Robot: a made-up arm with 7 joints.
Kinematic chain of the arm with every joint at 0, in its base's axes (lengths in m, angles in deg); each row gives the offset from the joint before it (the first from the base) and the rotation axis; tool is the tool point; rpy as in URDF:
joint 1: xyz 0 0 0.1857 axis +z
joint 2: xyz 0 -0.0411 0.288 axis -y
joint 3: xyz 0 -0.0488 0.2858 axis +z
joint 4: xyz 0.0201 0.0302 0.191 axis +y
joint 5: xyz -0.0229 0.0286 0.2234 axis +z
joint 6: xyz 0 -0.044 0.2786 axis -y
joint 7: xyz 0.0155 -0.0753 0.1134 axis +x
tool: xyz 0 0 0 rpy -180 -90 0
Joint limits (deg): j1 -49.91..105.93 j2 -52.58..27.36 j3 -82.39..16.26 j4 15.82..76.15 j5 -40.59..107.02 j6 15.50..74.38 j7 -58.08..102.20
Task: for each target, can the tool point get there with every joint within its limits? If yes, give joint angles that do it. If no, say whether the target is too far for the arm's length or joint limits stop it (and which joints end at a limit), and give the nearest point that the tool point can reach.
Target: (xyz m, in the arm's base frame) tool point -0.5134 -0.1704 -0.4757
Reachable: no: joint limits stop it (at a limit: joint 1, joint 2, joint 3, joint 4, joint 5) | nearest point -0.3306 0.7068 0.3159 | short by 1.196 m
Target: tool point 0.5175 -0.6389 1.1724
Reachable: yes | joints -22.69 -37.27 -50.51 32.96 24.95 36.65 -38.27
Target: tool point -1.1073 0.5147 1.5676
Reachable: no: too far | nearest point -0.5718 0.1932 1.4006 | short by 0.647 m
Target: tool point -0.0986 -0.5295 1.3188
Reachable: yes | joints -8.48 12.70 -62.72 64.78 -1.87 66.50 42.45
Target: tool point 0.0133 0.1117 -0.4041
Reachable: no: joint limits stop it (at a limit: joint 2, joint 4, joint 5, joint 6) | nearest point 0.0875 0.7347 0.3127 | short by 0.953 m
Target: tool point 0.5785 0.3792 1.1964
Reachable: yes | joints 43.44 -14.83 1.86 59.64 -8.81 47.51 -42.74
